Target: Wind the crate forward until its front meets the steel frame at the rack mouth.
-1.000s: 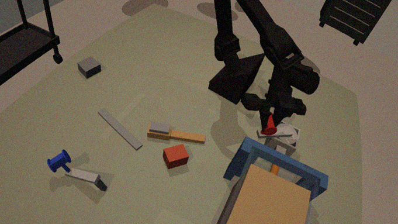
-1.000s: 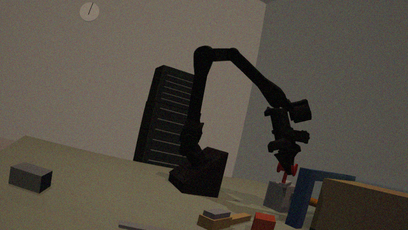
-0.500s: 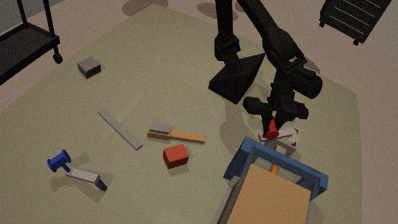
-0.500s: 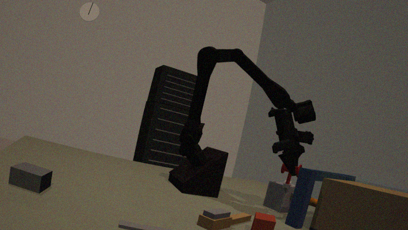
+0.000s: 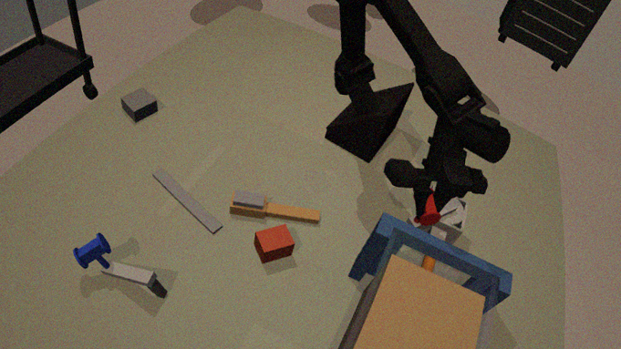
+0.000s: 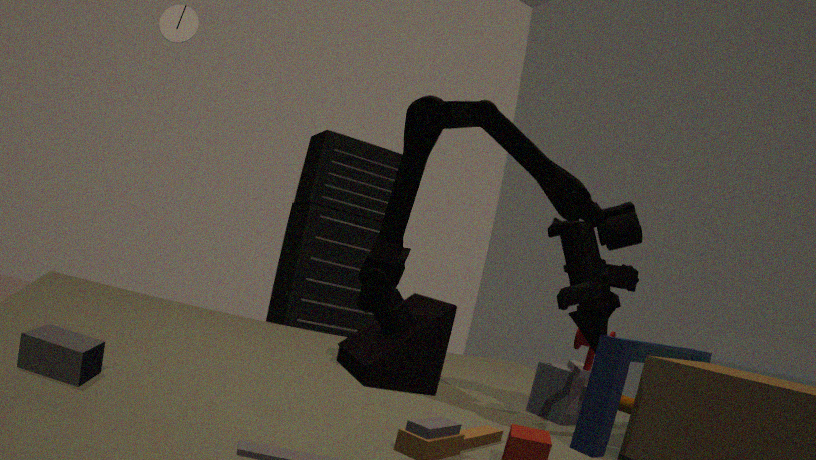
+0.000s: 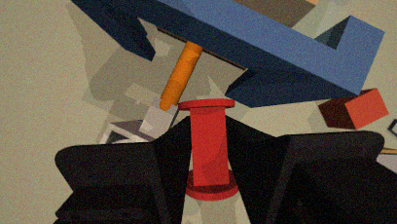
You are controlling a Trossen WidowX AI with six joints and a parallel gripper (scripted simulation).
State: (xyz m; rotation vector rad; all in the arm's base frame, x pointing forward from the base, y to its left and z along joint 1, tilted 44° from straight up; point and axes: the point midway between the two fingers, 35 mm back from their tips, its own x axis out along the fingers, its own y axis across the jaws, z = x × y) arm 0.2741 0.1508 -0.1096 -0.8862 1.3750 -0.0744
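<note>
The red-knobbed winch handle is 40 mm behind my gripper tip, 20 mm to the left of it and 30 mm below it. The rest, counted from my gripper tip: grey winch (110 mm behind, 50 mm to the left, 100 mm below); red knob (10 mm behind, 10 mm to the right); brown crate (260 mm ahead, 40 mm to the left, 90 mm below).
</note>
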